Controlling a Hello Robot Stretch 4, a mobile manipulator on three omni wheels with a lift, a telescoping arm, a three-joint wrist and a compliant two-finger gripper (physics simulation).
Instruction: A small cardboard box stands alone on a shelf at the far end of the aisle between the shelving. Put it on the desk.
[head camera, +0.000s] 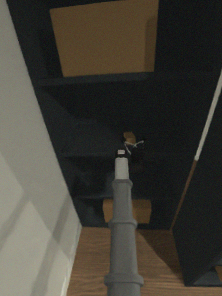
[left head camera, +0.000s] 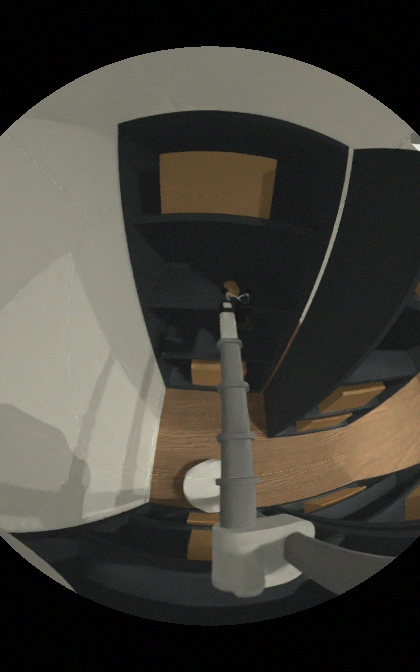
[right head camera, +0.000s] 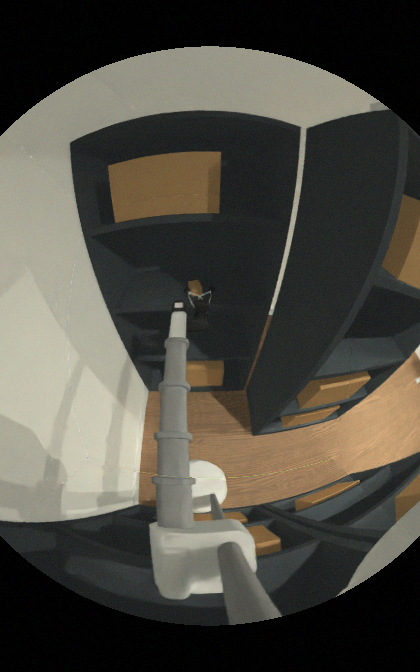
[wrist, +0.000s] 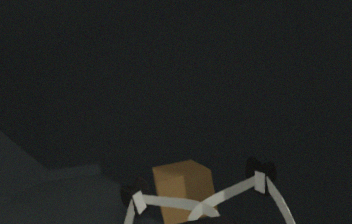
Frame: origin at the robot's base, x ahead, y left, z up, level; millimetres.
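Where they show: gripper, fingertip midpoint: (head camera: 133, 138) (wrist: 197, 179).
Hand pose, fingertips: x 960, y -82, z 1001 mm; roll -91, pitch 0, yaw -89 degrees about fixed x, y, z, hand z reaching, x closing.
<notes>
Things, the pixels of their top centre, and the offset from my fingertips.
- small cardboard box, middle of its top: (wrist: 177, 168) (head camera: 129, 135) 12 mm up, 23 mm ahead, 23 mm left
- large cardboard box, middle of its top: (head camera: 105, 9) 690 mm up, 61 mm ahead, 133 mm left
The small cardboard box (head camera: 129, 135) (left head camera: 231, 287) (right head camera: 194, 286) (wrist: 172, 192) stands on a middle board of the dark shelf (head camera: 87, 154) (left head camera: 172, 306) (right head camera: 145, 311). My gripper (head camera: 134, 141) (left head camera: 236, 293) (right head camera: 199, 289) (wrist: 197, 179) is open at the box, at the end of the extended arm. In the wrist view the box shows between the two fingertips, closer to the left one, with a gap to the right one. The finger linkage hides its lower part. Whether the left fingertip touches it, I cannot tell. The desk does not show in these views.
A large cardboard box (head camera: 107, 40) (left head camera: 215, 185) (right head camera: 167, 187) sits on the board above. Another box (head camera: 142, 212) (left head camera: 205, 372) (right head camera: 207, 372) sits on the lowest board. A pale wall (head camera: 30, 200) runs along the left, a dark shelving side panel (head camera: 200, 215) along the right.
</notes>
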